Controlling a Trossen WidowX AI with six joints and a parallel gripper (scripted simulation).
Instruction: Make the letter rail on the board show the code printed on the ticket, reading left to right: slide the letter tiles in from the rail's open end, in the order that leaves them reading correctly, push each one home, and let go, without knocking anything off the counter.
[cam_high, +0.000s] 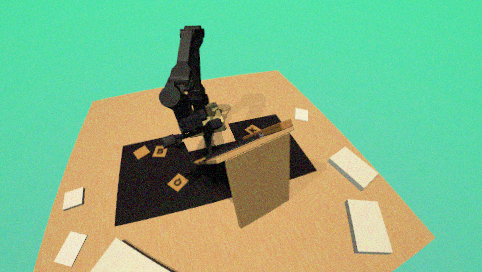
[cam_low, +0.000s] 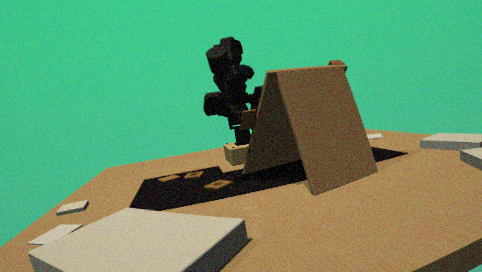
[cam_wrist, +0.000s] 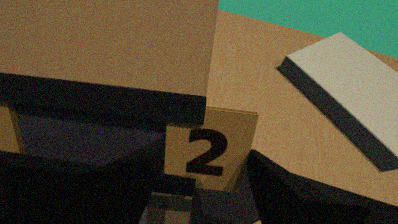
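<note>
Right now my gripper tip is 7 cm past the white ticket, 7 cm to the right of it and 7 cm above it. The rest, counted from my gripper tip: black mat 16 cm behind, 5 cm to the left, 16 cm below.
</note>
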